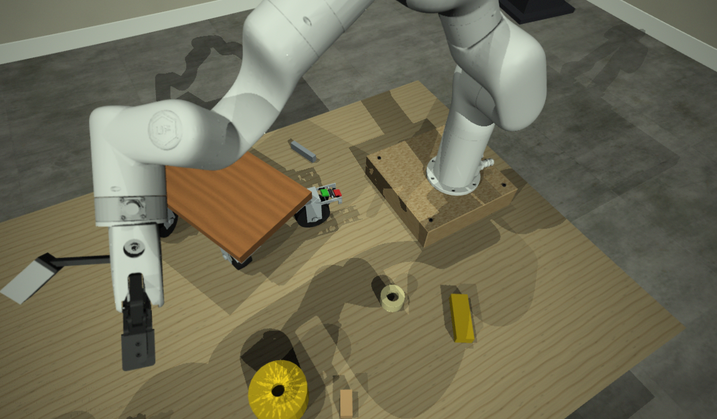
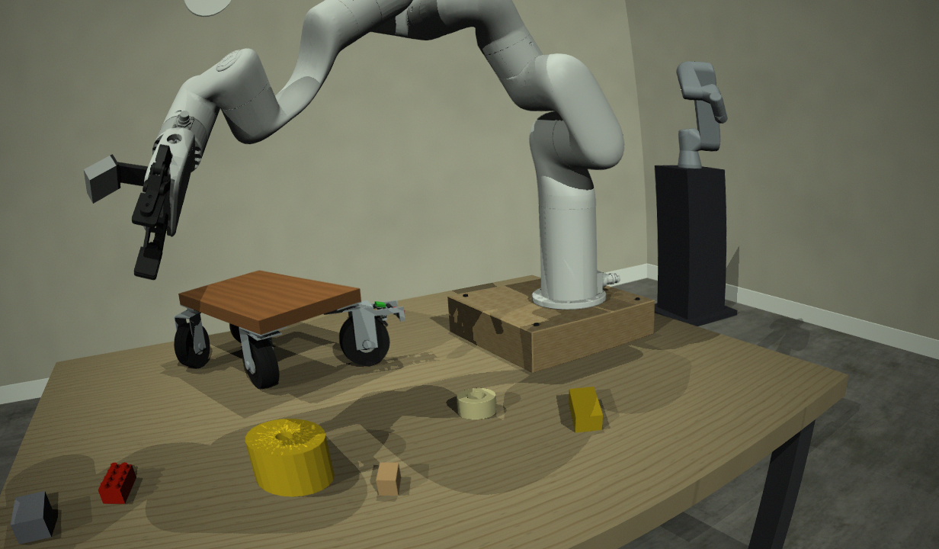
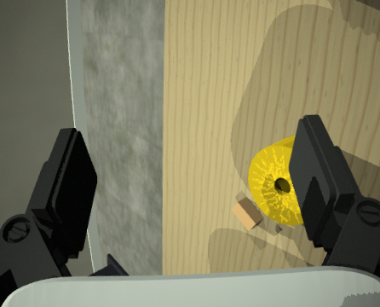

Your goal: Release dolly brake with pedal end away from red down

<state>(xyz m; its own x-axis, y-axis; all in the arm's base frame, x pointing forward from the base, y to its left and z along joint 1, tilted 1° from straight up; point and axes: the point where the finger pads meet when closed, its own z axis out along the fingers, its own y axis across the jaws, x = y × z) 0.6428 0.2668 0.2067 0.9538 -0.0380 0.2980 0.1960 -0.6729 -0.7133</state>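
The brake pedal is 35 cm behind my hand, 30 cm to the right of it and 19 cm below it. From my hand the other things lie so: red brick 10 cm ahead, 5 cm to the left, 26 cm below; then yellow cylinder 13 cm behind, 5 cm to the left, 25 cm below; then grey cube 21 cm ahead, 12 cm to the left, 26 cm below.
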